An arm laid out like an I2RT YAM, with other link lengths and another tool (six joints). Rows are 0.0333 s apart.
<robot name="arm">
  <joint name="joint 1" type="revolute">
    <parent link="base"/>
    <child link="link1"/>
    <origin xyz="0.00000 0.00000 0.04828" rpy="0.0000 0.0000 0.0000"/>
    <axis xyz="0 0 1"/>
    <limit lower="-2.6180" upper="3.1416"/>
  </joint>
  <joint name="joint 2" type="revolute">
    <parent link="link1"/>
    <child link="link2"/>
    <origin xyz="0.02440 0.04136 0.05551" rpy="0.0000 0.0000 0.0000"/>
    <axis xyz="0 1 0"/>
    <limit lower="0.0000" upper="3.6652"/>
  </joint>
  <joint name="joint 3" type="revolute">
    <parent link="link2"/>
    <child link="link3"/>
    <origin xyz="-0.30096 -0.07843 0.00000" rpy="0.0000 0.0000 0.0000"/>
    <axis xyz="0 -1 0"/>
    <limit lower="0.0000" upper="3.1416"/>
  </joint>
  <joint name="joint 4" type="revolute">
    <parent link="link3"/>
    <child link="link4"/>
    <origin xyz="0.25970 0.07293 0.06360" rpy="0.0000 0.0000 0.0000"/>
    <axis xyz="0 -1 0"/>
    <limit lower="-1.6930" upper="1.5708"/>
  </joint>
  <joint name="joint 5" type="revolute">
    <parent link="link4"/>
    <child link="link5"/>
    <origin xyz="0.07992 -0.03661 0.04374" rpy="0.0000 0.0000 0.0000"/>
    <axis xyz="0 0 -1"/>
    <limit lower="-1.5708" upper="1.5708"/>
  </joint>
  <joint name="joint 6" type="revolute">
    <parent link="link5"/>
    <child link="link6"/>
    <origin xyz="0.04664 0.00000 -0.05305" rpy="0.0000 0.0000 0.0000"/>
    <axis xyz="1 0 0"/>
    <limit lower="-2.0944" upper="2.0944"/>
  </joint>
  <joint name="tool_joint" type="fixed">
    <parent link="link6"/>
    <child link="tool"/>
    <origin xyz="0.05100 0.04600 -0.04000" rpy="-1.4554 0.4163 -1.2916"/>
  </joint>
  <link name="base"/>
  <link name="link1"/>
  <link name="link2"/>
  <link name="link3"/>
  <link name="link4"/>
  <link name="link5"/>
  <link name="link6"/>
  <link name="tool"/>
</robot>
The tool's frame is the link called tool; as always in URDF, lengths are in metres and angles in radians.
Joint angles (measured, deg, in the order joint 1, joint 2, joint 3, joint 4, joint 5, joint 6), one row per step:
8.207, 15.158, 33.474, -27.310, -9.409, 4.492
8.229, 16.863, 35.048, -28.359, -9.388, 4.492
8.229, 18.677, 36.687, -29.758, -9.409, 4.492
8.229, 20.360, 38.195, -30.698, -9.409, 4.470
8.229, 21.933, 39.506, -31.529, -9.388, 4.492
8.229, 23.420, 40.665, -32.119, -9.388, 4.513
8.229, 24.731, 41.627, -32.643, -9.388, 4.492
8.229, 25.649, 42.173, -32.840, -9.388, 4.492
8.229, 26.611, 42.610, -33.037, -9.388, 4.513
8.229, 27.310, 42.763, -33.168, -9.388, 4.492
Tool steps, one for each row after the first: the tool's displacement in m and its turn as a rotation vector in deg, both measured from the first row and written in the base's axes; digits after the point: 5 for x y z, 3 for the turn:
0.00128, 0.00020, 0.00483, -0.172, 1.167, 0.001
0.00247, 0.00040, 0.00891, -0.394, 2.726, 0.022
0.00427, 0.00065, 0.01352, -0.574, 3.823, 0.026
0.00630, 0.00092, 0.01728, -0.713, 4.910, 0.001
0.00870, 0.00129, 0.02076, -0.825, 5.825, -0.003
0.01097, 0.00160, 0.02334, -0.970, 6.683, 0.001
0.01299, 0.00189, 0.02473, -1.051, 7.246, 0.001
0.01526, 0.00223, 0.02530, -1.135, 7.967, -0.003
0.01705, 0.00248, 0.02460, -1.251, 8.631, 0.002

